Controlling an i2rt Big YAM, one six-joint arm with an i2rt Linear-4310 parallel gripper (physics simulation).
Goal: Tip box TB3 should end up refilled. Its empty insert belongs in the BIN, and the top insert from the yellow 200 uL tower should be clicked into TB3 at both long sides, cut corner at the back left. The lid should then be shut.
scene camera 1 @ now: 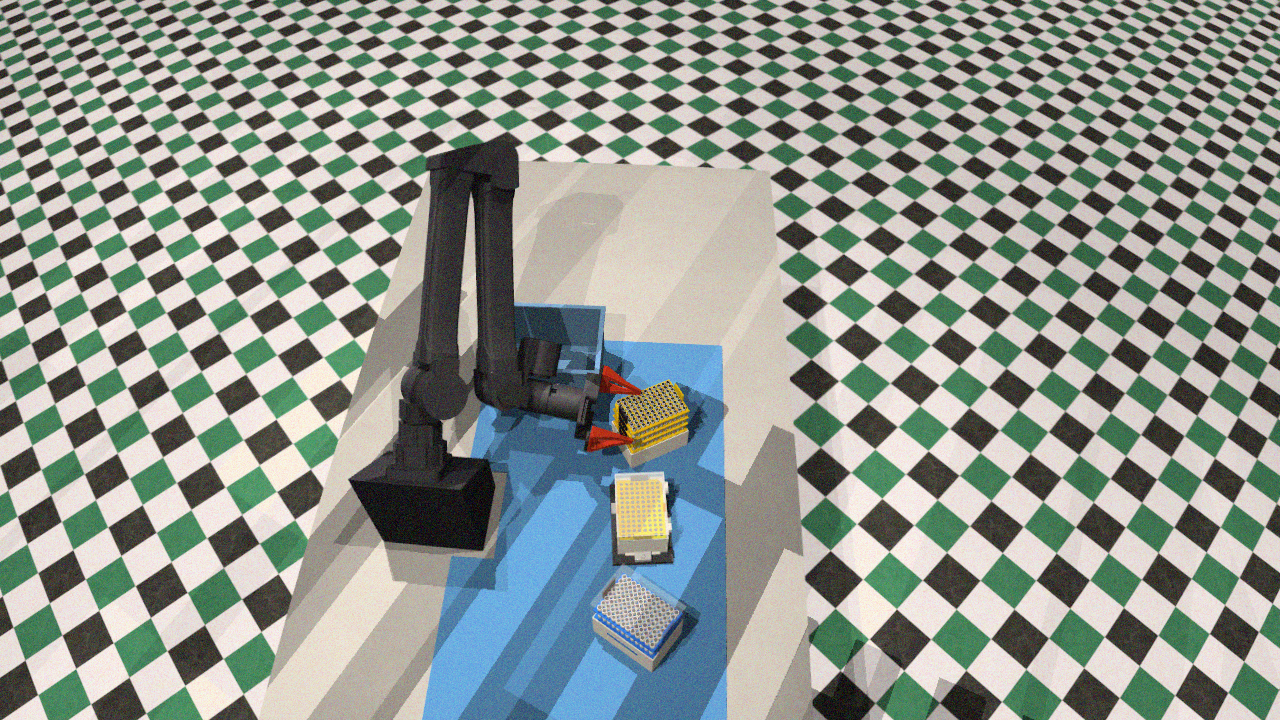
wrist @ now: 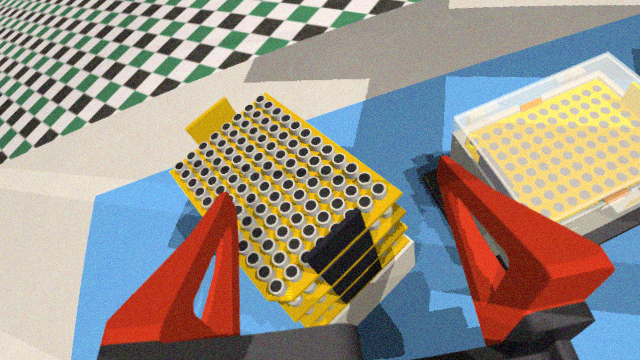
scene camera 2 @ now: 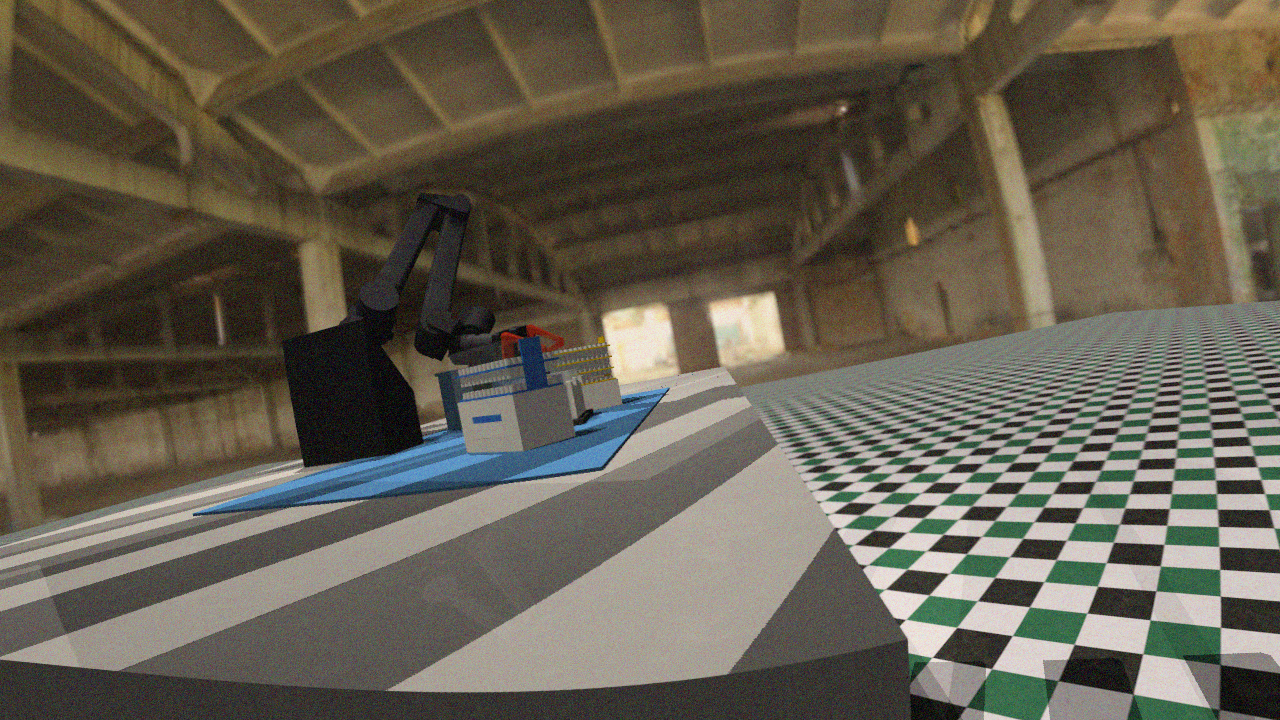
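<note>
The yellow 200 uL tower [scene camera 1: 651,419] [scene camera 2: 587,365] [wrist: 295,175] is a stack of several yellow inserts on a pale base, turned at an angle. Its top insert [wrist: 272,162] carries rows of tips; a black strip runs down one end. My gripper [scene camera 1: 636,416] [wrist: 333,183] is open and empty. Its red fingertips are at the tower's near side, one over the top insert's edge in the wrist view, the other between tower and tip box. Tip box TB3 [scene camera 1: 641,512] [wrist: 560,150] has its clear lid down over a yellow insert. The blue bin [scene camera 1: 563,320] [scene camera 2: 450,402] is partly hidden behind the arm.
A blue-and-white tip rack [scene camera 1: 637,617] [scene camera 2: 519,419] stands beyond TB3, away from the tower. TB3 sits in a dark holder [scene camera 1: 644,559]. These stand on a blue mat [scene camera 1: 537,555] [scene camera 2: 402,483]. The arm's black base [scene camera 1: 425,505] [scene camera 2: 349,402] is left of the mat.
</note>
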